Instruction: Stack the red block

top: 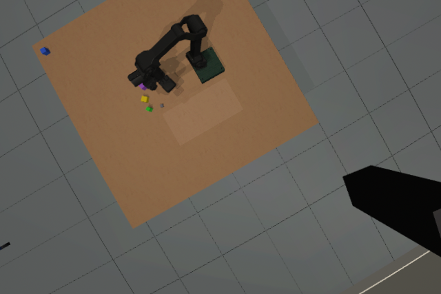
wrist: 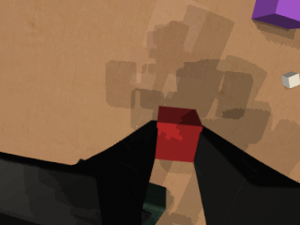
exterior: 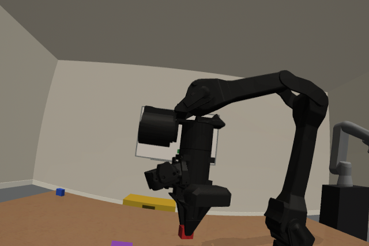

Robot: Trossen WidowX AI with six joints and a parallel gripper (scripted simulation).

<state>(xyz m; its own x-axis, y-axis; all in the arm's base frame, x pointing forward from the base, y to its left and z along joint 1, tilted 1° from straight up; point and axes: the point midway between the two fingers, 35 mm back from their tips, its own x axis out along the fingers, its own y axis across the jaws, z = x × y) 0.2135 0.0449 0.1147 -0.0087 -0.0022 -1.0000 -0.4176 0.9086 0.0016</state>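
My gripper tip is now 17 cm short of the yellow block, 11 cm above it and 3 cm to the right of it. Also, from my gripper tip: small grey piece 12 cm below, 10 cm to the left, 9 cm ahead; then purple block 14 cm ahead, 10 cm below, 6 cm to the right; then red block right at my gripper tip.
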